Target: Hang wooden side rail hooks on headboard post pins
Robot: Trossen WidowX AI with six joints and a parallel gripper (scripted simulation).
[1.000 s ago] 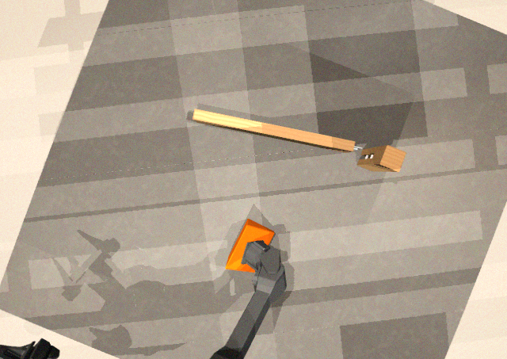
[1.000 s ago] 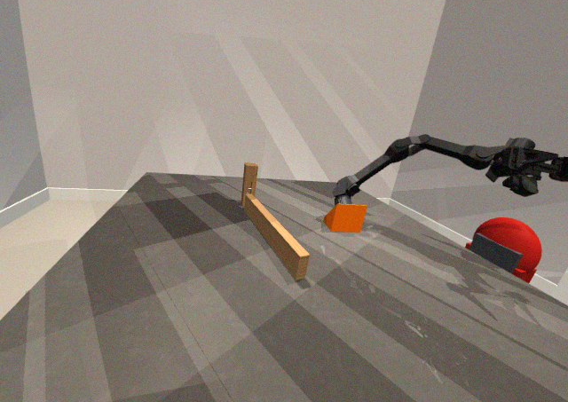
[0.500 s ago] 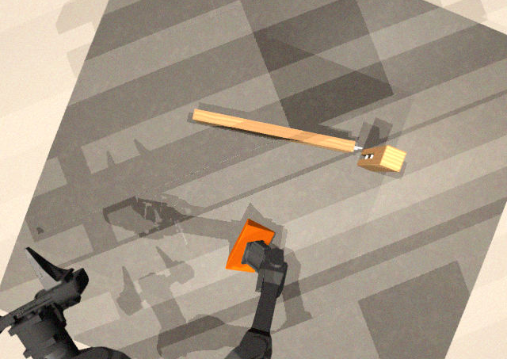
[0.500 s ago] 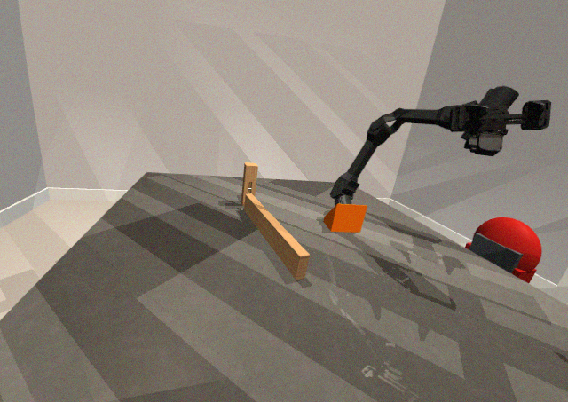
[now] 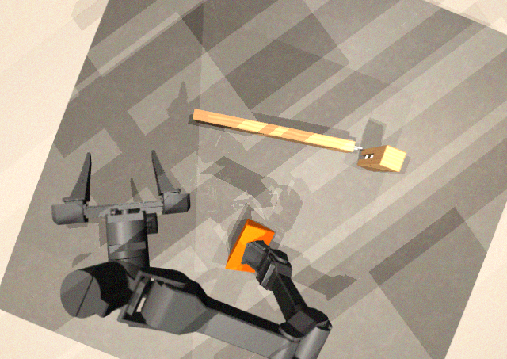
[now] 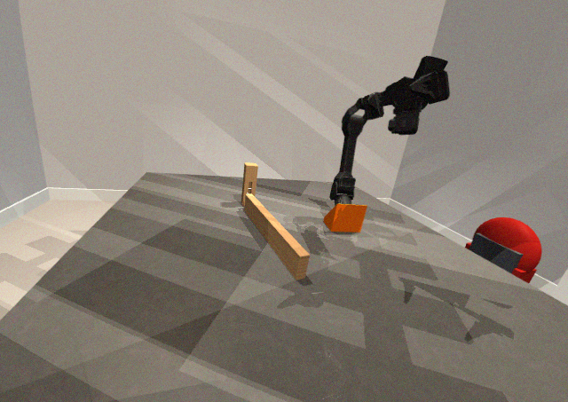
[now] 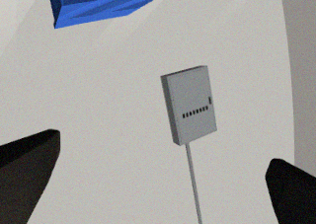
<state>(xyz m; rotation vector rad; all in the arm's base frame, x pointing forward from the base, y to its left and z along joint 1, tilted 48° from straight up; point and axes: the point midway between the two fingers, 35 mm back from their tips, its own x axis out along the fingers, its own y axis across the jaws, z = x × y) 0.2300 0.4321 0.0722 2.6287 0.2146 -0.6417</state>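
Now: the wooden headboard post 15 cm ahead of my gripper tip, 51 cm to the right of it and 37 cm below it.
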